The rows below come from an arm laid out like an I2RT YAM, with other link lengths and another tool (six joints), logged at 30 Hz.
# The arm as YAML. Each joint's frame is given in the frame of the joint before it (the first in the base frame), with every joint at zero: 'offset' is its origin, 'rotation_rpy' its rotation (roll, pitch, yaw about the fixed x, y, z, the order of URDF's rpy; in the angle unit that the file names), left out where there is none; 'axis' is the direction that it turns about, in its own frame. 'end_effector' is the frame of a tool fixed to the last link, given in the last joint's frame.
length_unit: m
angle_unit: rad
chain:
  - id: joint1
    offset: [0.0, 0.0, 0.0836]
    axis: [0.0, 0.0, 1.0]
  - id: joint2
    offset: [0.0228, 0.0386, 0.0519]
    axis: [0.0, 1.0, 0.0]
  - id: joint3
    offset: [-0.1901, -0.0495, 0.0]
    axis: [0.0, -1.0, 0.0]
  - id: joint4
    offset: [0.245, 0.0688, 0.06]
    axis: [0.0, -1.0, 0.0]
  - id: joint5
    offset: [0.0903, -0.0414, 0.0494]
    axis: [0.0, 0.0, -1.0]
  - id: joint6
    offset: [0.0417, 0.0, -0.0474]
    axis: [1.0, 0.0, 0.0]
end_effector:
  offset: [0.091, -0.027, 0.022]
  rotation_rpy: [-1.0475, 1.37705, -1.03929]
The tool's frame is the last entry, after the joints.
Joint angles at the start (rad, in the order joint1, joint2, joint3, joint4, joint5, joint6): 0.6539 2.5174 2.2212 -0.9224 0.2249 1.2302
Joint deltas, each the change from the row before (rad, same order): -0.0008 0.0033 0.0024 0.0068 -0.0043 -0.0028; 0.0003 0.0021 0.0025 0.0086 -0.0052 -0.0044; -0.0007 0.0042 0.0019 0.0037 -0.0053 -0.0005; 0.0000 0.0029 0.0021 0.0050 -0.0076 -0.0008; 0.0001 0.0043 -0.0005 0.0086 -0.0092 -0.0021; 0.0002 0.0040 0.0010 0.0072 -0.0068 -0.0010; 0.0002 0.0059 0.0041 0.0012 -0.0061 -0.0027; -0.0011 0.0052 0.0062 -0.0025 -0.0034 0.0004; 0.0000 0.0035 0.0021 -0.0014 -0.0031 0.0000; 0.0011 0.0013 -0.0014 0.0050 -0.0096 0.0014; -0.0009 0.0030 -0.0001 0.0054 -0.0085 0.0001; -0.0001 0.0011 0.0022 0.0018 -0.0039 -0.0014; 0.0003 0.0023 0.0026 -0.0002 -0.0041 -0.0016; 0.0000 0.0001 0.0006 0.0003 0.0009 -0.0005
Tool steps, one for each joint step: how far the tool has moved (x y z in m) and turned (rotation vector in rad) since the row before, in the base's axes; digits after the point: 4 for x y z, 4 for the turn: 0.0013 0.0011 -0.0006 0.0057 -0.0023 0.0033; 0.0014 0.0020 0.0001 0.0075 -0.0044 0.0062; 0.0005 0.0007 -0.0014 0.0046 0.0019 0.0017; 0.0005 0.0016 -0.0008 0.0079 0.0009 0.0035; 0.0004 0.0018 -0.0021 0.0083 0.0021 0.0054; 0.0006 0.0016 -0.0014 0.0072 0.0004 0.0036; 0.0000 0.0011 -0.0017 0.0031 0.0037 0.0049; 0.0003 0.0001 -0.0008 0.0018 0.0031 -0.0002; -0.0004 0.0002 -0.0012 0.0006 0.0040 0.0011; -0.0005 0.0019 -0.0012 0.0090 0.0037 0.0034; 0.0003 0.0010 -0.0015 0.0077 0.0030 0.0022; 0.0004 0.0008 0.0001 0.0041 -0.0003 0.0026; -0.0001 0.0007 -0.0004 0.0025 0.0021 0.0033; 0.0002 0.0000 0.0002 -0.0004 -0.0012 0.0001
